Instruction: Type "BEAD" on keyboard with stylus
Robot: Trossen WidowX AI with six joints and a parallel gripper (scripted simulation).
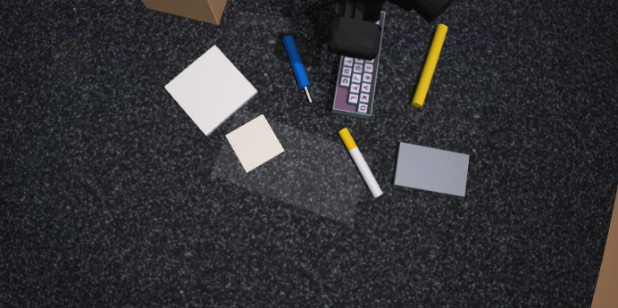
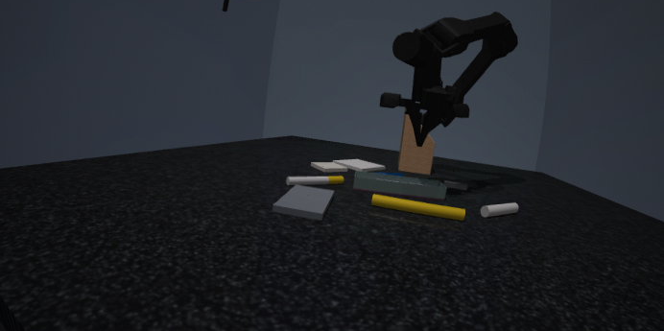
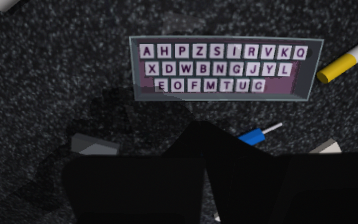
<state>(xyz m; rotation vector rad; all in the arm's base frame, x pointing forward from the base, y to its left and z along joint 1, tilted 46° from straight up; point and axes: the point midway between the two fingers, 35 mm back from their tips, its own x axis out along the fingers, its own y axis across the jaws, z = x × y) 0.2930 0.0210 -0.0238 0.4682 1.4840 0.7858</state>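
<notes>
My gripper tip is 40 mm past the blue stylus, 90 mm to the left of it and 90 mm above it. The rest, counted from my gripper tip: yellow rod 150 mm ahead, 10 mm to the left, 90 mm below; stylus tip 20 mm behind, 120 mm to the right, 90 mm below; small grey block 100 mm behind, 110 mm to the left, 90 mm below.
</notes>
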